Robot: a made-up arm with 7 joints.
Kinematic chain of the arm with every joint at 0, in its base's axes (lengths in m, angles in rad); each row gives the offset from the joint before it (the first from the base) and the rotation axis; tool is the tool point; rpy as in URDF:
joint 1: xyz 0 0 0.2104 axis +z
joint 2: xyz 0 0 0 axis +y
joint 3: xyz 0 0 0.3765 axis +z
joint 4: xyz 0.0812 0 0 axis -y
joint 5: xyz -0.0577 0 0.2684 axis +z
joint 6: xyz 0 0 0 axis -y
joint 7: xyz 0.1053 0 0 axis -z
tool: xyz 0 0 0 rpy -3.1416 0 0
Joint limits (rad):
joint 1: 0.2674..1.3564
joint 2: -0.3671..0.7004
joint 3: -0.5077..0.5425
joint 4: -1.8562..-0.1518
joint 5: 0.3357..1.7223
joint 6: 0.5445..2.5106
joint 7: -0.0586..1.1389
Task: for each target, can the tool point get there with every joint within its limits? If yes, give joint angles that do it. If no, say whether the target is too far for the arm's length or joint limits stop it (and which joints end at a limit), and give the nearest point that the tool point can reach.
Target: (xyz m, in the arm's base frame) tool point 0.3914 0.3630 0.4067
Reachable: yes | joints 0.8491 0.3804 -0.2059 -1.5298 0.4482 0.7605 0.1803
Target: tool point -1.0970 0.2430 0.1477
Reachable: no: too far | nearest point -0.1815 0.4796 0.2583 | short by 0.952 m
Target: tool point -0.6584 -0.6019 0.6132
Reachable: no: too far | nearest point -0.2073 -0.1895 0.8777 | short by 0.666 m
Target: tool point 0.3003 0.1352 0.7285
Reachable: yes | joints 0.4757 -0.2763 0.0066 -1.7034 0.7026 1.8747 0.1954
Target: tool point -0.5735 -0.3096 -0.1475
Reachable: no: joint limits stop it (at a limit: joint 1, joint 2, joint 3, joint 4, joint 6) | nearest point -0.1422 0.4464 0.2136 | short by 0.942 m
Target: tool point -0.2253 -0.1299 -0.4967
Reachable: no: joint limits stop it (at a limit: joint 1, joint 2, joint 4, joint 5, joint 6) | nearest point -0.1035 0.4519 0.1960 | short by 0.913 m
